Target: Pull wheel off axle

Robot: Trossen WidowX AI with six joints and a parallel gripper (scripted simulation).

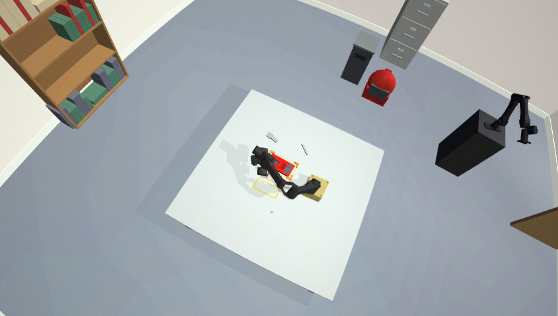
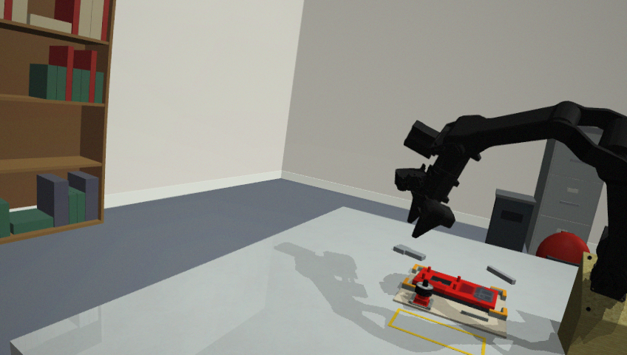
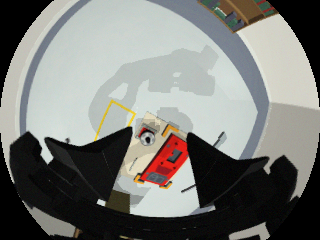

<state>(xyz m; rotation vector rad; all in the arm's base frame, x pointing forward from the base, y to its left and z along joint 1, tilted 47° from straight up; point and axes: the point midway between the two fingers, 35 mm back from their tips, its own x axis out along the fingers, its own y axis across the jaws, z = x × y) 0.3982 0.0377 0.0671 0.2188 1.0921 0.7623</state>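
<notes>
My gripper tip is now 14 cm above the wheel, 5 cm past it and 3 cm to the left of it. Also, from my gripper tip: grey bar: 38 cm to the right, 22 cm behind, 17 cm below; upright axle: 14 cm below, 5 cm behind, 3 cm to the right.
</notes>
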